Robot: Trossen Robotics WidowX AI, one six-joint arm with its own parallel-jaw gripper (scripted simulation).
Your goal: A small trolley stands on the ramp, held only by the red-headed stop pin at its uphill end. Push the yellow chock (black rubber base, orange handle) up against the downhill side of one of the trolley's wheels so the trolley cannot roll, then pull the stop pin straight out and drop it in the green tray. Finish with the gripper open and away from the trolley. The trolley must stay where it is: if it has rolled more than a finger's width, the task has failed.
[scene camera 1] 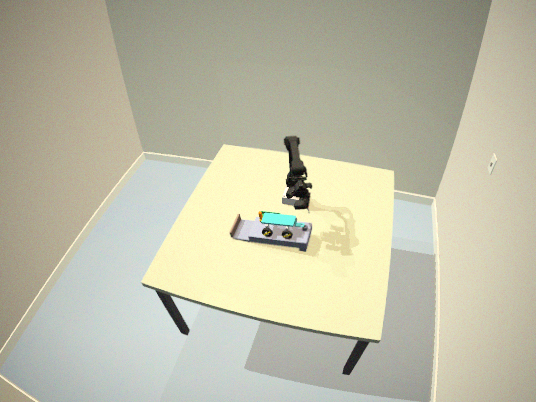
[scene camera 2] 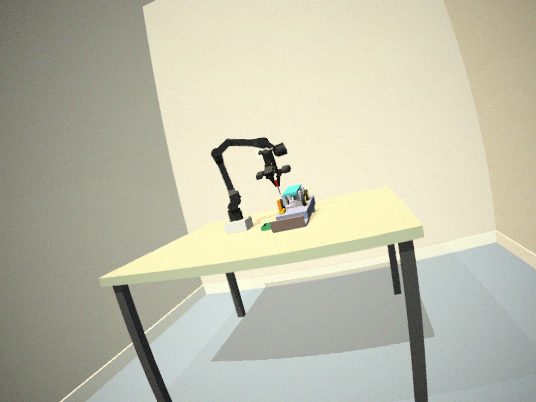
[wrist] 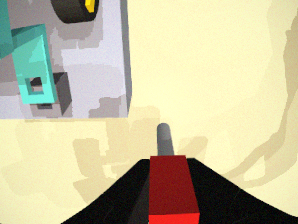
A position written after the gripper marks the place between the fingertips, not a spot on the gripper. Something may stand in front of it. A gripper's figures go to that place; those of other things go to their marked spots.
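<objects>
A grey ramp [wrist: 96, 55] stands 0.18 m from the lens, while the gripper [wrist: 167, 168] is 0.10 m from the lens.
</objects>
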